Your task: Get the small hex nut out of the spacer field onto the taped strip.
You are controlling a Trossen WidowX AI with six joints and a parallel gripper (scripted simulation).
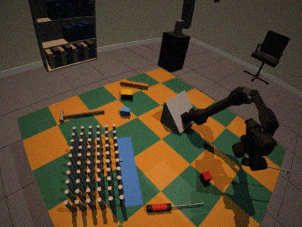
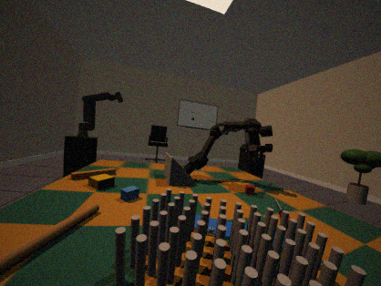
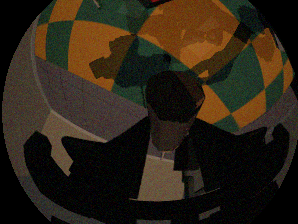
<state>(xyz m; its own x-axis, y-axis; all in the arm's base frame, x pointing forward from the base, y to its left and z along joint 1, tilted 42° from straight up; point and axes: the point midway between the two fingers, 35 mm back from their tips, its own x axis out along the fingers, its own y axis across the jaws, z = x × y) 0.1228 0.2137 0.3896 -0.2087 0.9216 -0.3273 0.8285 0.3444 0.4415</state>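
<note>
My gripper tip is 9 cm to the right of the thin hook tool and 6 cm past it. Round my gripper tip: blue taped strip (41 cm to the right, 35 cm ahead, 17 cm below); then red cube (15 cm below, 12 cm to the right, 11 cm ahead); then blue cube (72 cm to the right, 15 cm below, 13 cm ahead).
</note>
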